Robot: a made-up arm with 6 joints. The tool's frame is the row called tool.
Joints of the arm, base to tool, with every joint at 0 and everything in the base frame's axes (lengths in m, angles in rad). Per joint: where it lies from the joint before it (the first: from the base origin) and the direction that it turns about. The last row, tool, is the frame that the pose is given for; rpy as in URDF.
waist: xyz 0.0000 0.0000 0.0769 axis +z
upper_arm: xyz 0.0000 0.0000 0.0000 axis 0.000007 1 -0.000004
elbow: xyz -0.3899 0.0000 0.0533 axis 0.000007 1 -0.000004
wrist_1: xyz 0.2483 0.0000 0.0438 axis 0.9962 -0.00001 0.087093
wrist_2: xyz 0.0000 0.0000 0.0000 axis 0.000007 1 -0.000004
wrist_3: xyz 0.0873 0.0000 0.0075 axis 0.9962 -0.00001 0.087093
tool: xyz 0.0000 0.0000 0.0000 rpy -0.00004 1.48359 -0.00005
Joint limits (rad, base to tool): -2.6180..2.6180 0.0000..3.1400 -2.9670..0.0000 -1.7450..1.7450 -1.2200..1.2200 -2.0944..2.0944
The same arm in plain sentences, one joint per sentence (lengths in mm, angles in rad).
The arm has six revolute joints in a row. What follows holds with every joint at zero, and every direction is one of the base frame's. Joint 1 sits 76.9 mm along +z from the base frame's origin and turns about +z, from -2.618 to 2.618 rad. Joint 2 sits at the same point as joint 1 and turns about +y, from 0 to 3.14 rad. Joint 3 sits 389.9 mm along -x and 53.3 mm along +z from joint 2 and turns about +y, from -2.967 to 0 rad. Joint 4 sits 248.3 mm along +x and 43.8 mm along +z from joint 3 and turns about the direction (0.9962, 0, 0.0871), from -1.745 to 1.745 rad. Joint 5 sits at the same point as joint 4 and turns about +y, from -1.22 to 1.22 rad. Joint 6 sits 87.3 mm along +x and 7.5 mm along +z from joint 5 and turns about the direction (0.9962, 0, 0.0871), from -2.0944 to 2.0944 rad. The tool frame, which is the frame that the pose is given for, sits at the same point as joint 6; its axes are the base frame's turned by roll 0, pitch 1.4836 and yaw -0.0001 rad (as in URDF: about the fixed x, then y, then z).
